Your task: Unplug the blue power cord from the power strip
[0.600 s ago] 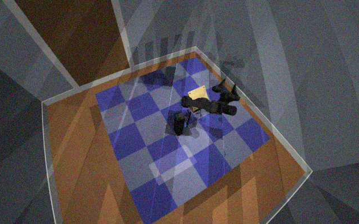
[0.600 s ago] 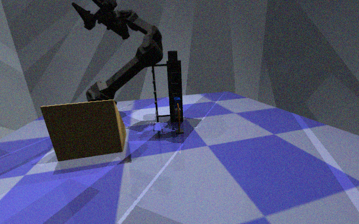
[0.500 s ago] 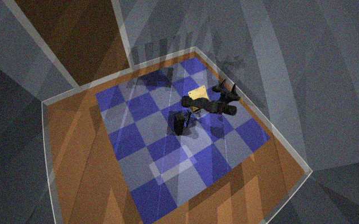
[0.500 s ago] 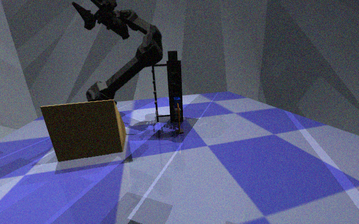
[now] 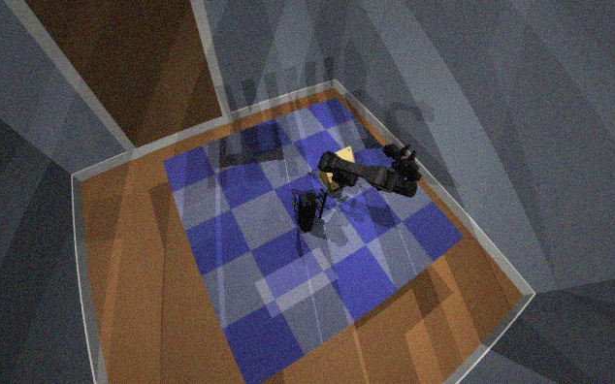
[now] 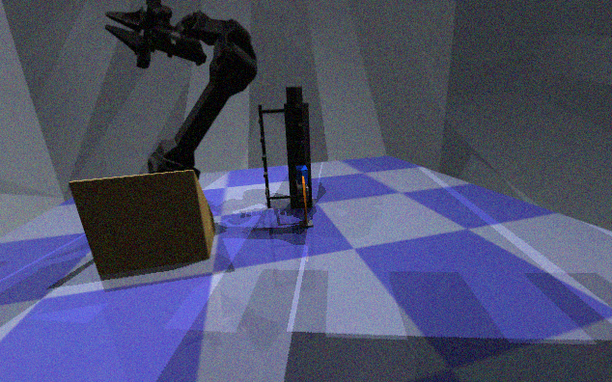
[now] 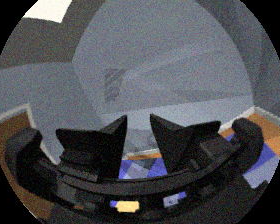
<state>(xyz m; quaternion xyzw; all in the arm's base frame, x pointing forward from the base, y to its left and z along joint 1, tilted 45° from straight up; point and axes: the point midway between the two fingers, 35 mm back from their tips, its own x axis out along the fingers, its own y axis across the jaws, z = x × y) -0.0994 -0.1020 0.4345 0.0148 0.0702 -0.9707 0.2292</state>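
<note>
The blue plug is 400 mm ahead of my gripper tip, 150 mm to the right of it and 360 mm below it.
</note>
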